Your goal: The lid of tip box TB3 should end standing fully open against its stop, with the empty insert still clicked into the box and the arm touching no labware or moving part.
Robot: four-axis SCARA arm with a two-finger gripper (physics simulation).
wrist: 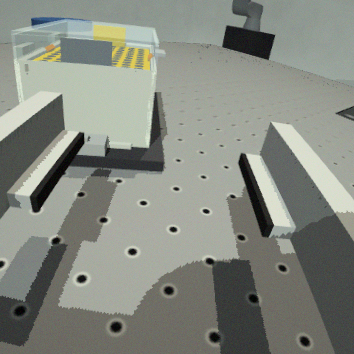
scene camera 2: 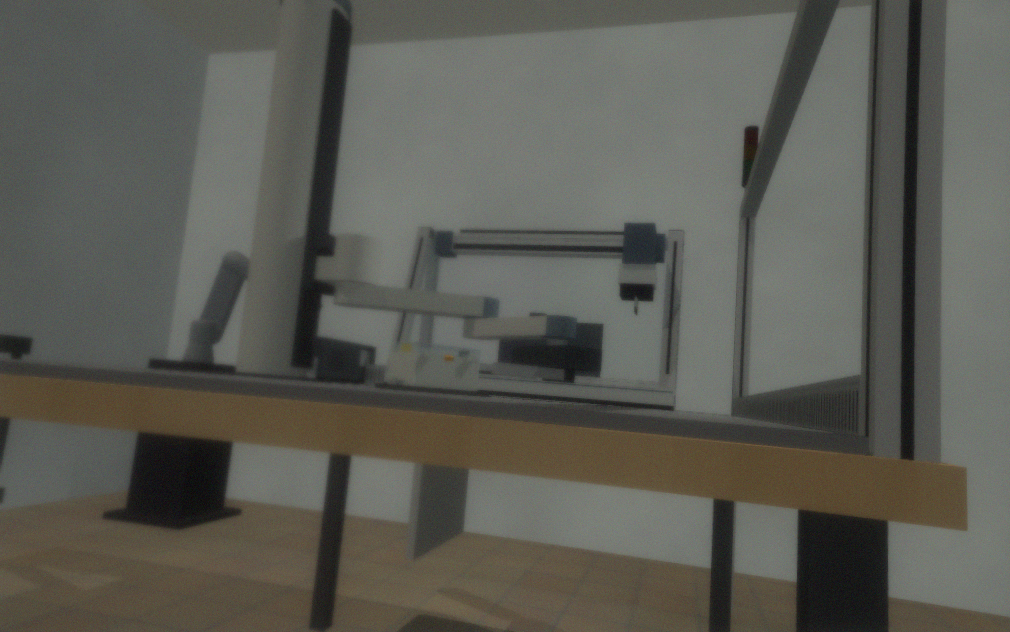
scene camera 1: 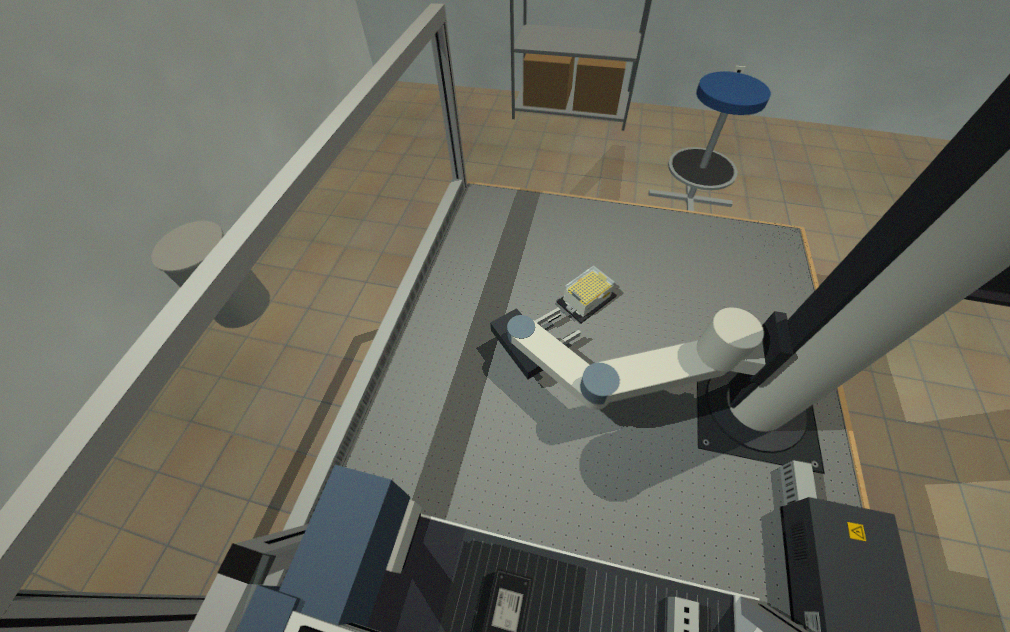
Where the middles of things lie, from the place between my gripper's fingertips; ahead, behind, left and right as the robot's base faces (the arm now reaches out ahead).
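Labels:
The dark control box (scene camera 2: 353, 371) is 640 mm behind my gripper, 520 mm to the left of it and 10 mm above it. Going by their middles, of the things named here the dark control box is the farthest from my gripper. There's also the clear lid (scene camera 1: 591, 284), which is 130 mm to the right of my gripper, 40 mm behind it and 20 mm above it. As for the tip box TB3 (scene camera 1: 575, 308), my gripper is 130 mm to the left of it, 40 mm past it and 10 mm above it.

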